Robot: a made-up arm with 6 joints. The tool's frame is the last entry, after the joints. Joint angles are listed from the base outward.
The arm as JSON. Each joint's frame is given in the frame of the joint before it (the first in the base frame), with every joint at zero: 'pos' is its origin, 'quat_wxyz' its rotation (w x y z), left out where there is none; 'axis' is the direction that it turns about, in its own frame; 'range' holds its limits. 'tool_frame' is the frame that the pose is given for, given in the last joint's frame.
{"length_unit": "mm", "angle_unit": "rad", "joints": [
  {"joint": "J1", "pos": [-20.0, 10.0, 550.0], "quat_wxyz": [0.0, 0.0, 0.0, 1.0], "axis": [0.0, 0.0, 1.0], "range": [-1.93, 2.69]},
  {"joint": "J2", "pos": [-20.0, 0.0, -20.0], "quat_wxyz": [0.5, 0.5, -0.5, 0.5], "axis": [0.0, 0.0, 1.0], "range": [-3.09, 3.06]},
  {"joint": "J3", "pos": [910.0, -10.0, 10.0], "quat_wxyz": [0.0, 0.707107, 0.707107, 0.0], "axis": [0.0, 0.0, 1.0], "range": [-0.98, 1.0]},
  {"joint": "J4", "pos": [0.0, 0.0, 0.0], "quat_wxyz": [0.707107, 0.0, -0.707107, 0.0], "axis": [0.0, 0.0, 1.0], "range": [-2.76, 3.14]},
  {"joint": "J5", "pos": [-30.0, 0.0, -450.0], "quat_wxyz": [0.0, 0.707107, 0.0, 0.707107], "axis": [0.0, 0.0, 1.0], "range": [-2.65, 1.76]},
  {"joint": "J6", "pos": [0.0, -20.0, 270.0], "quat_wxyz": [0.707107, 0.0, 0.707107, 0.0], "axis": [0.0, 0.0, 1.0], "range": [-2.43, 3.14]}
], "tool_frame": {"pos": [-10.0, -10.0, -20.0], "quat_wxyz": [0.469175, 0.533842, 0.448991, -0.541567]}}
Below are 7 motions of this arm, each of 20 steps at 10 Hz.
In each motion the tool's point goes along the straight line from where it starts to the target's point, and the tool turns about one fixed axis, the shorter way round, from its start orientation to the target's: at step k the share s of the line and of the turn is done. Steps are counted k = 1, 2, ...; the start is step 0. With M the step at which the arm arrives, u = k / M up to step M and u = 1 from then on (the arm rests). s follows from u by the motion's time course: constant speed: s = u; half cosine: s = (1 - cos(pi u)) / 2; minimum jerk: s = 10 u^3 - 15 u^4 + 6 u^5.
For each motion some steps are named. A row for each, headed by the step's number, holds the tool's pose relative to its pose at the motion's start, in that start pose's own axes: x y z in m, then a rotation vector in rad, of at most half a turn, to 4 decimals.
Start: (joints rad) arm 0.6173 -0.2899 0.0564 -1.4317 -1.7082 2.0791
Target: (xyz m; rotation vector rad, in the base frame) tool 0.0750 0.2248 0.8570 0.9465 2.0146 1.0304
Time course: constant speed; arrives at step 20
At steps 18, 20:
18: 0.1836 0.2979 -0.2928 2.4866 -0.0725 -0.2299
20: 0.2040 0.3310 -0.3254 2.7629 -0.0805 -0.2554

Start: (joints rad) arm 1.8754 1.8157 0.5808 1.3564 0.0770 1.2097
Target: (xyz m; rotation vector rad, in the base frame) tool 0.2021 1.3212 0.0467 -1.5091 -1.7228 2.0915
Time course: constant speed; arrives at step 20
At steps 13, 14, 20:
13: -0.1081 0.3119 -0.2238 0.2031 0.0590 -0.3610
14: -0.1164 0.3359 -0.2410 0.2187 0.0635 -0.3888
20: -0.1663 0.4799 -0.3444 0.3124 0.0908 -0.5554

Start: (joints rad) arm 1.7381 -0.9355 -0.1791 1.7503 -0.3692 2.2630
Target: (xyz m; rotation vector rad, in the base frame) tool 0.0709 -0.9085 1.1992 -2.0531 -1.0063 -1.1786
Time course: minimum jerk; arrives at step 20
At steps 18, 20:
18: -0.4835 0.1817 0.0951 0.2142 0.3236 0.2734
20: -0.4877 0.1832 0.0959 0.2160 0.3263 0.2757

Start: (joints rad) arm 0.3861 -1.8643 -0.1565 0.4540 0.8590 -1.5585
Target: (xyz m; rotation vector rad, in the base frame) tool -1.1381 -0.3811 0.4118 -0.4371 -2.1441 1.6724
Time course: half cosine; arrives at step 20
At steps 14, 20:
14: 0.0341 0.2770 -0.1680 -0.3431 0.3477 0.3942
20: 0.0430 0.3489 -0.2116 -0.4321 0.4379 0.4966

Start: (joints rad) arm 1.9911 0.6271 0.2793 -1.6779 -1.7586 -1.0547
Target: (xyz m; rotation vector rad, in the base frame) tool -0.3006 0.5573 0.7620 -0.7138 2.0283 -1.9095
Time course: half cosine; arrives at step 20
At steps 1, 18, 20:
1: 0.0000 -0.0018 0.0007 0.0092 0.0000 0.0000
18: -0.0072 -0.2787 0.1072 1.4652 -0.0011 -0.0050
20: -0.0073 -0.2857 0.1099 1.5020 -0.0012 -0.0051

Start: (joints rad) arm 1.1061 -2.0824 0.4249 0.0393 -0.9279 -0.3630
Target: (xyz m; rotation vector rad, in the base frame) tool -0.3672 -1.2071 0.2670 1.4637 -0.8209 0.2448
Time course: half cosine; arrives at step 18
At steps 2, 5, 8, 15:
2: -0.0025 0.0013 0.0022 -0.0099 -0.0066 -0.0256
5: -0.0150 0.0079 0.0128 -0.0587 -0.0391 -0.1516
8: -0.0348 0.0184 0.0296 -0.1358 -0.0904 -0.3507
15: -0.0785 0.0415 0.0668 -0.3067 -0.2041 -0.7919

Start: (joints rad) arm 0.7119 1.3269 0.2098 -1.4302 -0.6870 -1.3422
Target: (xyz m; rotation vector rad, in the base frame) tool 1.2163 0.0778 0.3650 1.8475 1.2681 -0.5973
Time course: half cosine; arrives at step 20
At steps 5, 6, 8, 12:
5: -0.0778 0.0783 0.0011 -0.0889 0.0139 0.0908
6: -0.1095 0.1101 0.0015 -0.1251 0.0195 0.1277
8: -0.1835 0.1846 0.0026 -0.2096 0.0328 0.2141
12: -0.3477 0.3498 0.0049 -0.3971 0.0621 0.4056

